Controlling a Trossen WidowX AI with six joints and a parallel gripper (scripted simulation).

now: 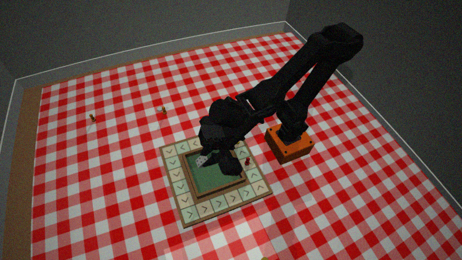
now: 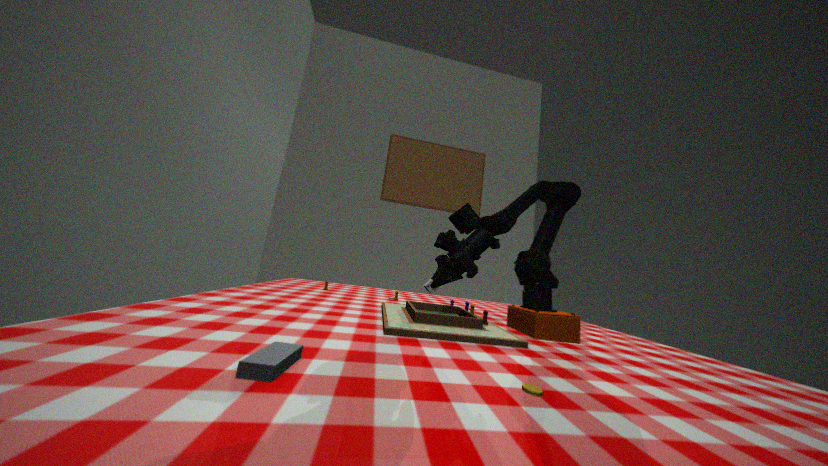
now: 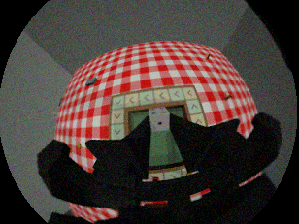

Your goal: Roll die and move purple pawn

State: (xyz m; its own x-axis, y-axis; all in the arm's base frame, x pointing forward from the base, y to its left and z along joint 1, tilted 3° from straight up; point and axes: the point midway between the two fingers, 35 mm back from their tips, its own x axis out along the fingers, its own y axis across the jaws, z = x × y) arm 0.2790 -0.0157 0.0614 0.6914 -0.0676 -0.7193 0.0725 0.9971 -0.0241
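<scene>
Now: the purple pawn 110 mm to the right of my gripper tip, 110 mm behind it and 60 mm below it. Round my gripper tip: green tray 80 mm below, 30 mm behind; then red pawn 140 mm behind, 60 mm below, 30 mm to the left; then white die right at my gripper tip.
</scene>
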